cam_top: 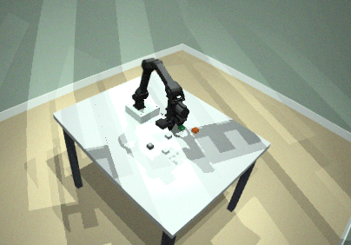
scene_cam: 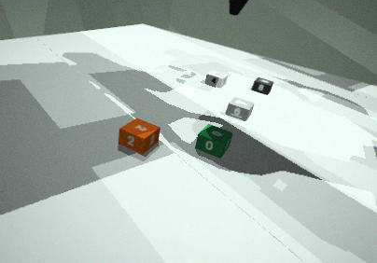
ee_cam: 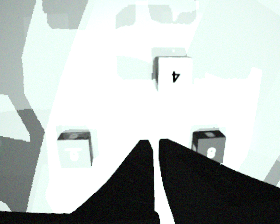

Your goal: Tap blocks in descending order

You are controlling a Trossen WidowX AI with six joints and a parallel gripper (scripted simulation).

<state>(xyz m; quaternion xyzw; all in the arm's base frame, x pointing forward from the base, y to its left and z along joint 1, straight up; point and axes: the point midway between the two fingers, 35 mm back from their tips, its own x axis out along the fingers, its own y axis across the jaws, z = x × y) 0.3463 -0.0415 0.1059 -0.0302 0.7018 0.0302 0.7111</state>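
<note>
My gripper tip is now 20 mm short of the white block, 40 mm to the left of it and 120 mm above it. From my gripper tip the other things lie so: grey block: 70 mm behind, 60 mm to the left, 120 mm below; black block marked 8: 60 mm behind, 80 mm to the right, 120 mm below; green block marked 0: 80 mm behind, 170 mm to the left, 120 mm below.
</note>
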